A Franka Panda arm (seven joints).
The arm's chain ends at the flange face. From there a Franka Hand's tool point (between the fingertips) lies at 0.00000 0.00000 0.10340 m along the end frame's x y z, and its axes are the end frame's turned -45 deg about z.
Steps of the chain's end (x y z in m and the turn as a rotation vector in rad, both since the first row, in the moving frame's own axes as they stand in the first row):
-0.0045 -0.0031 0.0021 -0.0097 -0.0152 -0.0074
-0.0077 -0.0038 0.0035 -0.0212 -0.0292 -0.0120
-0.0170 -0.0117 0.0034 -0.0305 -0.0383 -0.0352
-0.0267 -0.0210 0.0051 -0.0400 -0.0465 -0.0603
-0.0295 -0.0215 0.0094 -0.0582 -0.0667 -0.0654
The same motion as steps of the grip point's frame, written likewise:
-0.0028 -0.0058 0.0021 0.0039 -0.0176 -0.0074
-0.0064 -0.0087 0.0034 0.0057 -0.0356 -0.0120
-0.0088 -0.0208 0.0033 0.0055 -0.0486 -0.0352
-0.0104 -0.0340 0.0049 0.0046 -0.0612 -0.0603
-0.0148 -0.0364 0.0090 0.0060 -0.0883 -0.0654

